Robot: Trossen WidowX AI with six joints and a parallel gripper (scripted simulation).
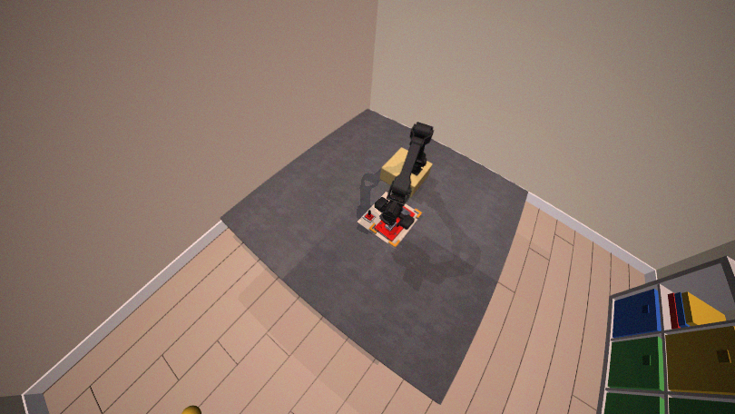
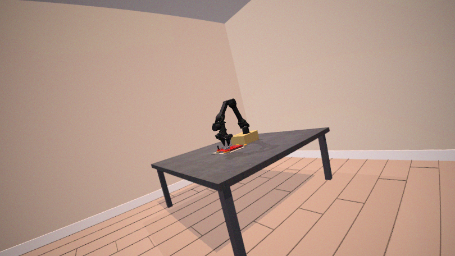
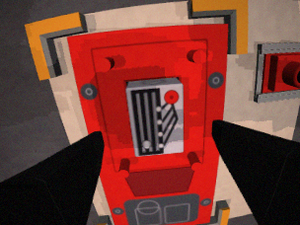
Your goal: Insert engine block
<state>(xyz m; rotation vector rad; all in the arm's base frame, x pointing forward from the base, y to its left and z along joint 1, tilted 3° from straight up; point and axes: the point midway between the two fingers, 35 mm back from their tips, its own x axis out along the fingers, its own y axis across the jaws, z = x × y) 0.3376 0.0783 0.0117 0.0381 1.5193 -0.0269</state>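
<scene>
My gripper tip is 30 mm above the grey engine block.
</scene>
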